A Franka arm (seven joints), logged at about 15 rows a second.
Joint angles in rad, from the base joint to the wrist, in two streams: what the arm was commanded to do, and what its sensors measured. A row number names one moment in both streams.
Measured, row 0:
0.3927 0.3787 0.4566 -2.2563 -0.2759 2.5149 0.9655
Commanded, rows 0 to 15:
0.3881 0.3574 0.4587 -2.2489 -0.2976 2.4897 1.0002
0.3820 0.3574 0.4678 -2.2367 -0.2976 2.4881 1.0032
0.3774 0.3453 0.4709 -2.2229 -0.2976 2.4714 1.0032
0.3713 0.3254 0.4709 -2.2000 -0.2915 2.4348 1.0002
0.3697 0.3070 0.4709 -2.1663 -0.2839 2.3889 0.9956
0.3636 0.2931 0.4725 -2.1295 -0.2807 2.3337 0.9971
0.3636 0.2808 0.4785 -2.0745 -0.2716 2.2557 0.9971
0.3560 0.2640 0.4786 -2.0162 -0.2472 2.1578 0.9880
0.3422 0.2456 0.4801 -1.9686 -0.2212 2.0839 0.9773
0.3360 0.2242 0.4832 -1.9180 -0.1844 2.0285 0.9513
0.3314 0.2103 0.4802 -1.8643 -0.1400 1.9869 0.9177
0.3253 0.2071 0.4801 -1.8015 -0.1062 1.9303 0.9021
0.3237 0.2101 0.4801 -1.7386 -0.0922 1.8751 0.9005
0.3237 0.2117 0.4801 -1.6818 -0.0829 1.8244 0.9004
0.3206 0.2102 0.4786 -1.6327 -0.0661 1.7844 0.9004
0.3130 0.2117 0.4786 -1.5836 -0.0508 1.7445 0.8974
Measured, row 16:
0.3414 0.1967 0.4604 -1.7338 -0.0994 1.8700 0.9213
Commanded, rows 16 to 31:
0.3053 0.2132 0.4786 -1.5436 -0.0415 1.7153 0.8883
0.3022 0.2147 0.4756 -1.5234 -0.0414 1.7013 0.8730
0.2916 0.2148 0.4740 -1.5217 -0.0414 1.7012 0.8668
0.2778 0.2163 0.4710 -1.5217 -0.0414 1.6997 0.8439
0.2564 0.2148 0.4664 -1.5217 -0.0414 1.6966 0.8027
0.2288 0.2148 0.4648 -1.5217 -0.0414 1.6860 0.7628
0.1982 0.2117 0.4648 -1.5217 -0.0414 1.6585 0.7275
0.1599 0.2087 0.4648 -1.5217 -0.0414 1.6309 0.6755
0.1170 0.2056 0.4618 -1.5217 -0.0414 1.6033 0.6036
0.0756 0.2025 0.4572 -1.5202 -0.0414 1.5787 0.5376
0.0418 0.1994 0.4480 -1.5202 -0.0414 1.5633 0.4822
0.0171 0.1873 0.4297 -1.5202 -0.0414 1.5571 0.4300
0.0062 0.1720 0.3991 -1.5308 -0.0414 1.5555 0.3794
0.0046 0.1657 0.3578 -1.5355 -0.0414 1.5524 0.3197
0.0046 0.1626 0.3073 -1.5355 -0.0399 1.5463 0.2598
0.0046 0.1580 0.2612 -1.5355 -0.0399 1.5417 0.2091
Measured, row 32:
0.0095 0.1924 0.3575 -1.5373 -0.0581 1.5776 0.3521
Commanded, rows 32 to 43:
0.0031 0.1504 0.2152 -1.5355 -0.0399 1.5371 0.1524
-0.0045 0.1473 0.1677 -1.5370 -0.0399 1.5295 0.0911
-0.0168 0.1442 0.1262 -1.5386 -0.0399 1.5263 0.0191
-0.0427 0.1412 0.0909 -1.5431 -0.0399 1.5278 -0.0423
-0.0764 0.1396 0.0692 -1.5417 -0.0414 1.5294 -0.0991
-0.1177 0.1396 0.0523 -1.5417 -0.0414 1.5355 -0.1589
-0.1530 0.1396 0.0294 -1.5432 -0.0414 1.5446 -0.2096
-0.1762 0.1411 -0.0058 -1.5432 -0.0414 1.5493 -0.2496
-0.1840 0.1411 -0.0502 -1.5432 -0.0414 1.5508 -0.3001
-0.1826 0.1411 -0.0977 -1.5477 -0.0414 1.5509 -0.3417
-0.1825 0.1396 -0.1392 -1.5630 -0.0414 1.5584 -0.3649
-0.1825 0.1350 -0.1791 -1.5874 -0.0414 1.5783 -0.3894
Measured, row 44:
-0.1833 0.1637 -0.0943 -1.5383 -0.0563 1.5505 -0.3119
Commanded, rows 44 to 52:
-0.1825 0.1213 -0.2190 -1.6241 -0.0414 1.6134 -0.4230
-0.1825 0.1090 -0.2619 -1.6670 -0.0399 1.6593 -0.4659
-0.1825 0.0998 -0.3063 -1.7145 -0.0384 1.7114 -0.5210
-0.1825 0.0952 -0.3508 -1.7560 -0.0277 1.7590 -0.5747
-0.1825 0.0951 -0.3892 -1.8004 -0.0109 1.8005 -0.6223
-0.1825 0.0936 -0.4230 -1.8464 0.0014 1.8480 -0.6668
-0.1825 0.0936 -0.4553 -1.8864 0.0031 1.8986 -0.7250
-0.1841 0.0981 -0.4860 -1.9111 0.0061 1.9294 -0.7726
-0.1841 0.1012 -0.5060 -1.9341 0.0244 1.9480 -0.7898
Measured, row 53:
-0.1914 0.1490 -0.4475 -1.8221 -0.0129 1.8667 -0.6910
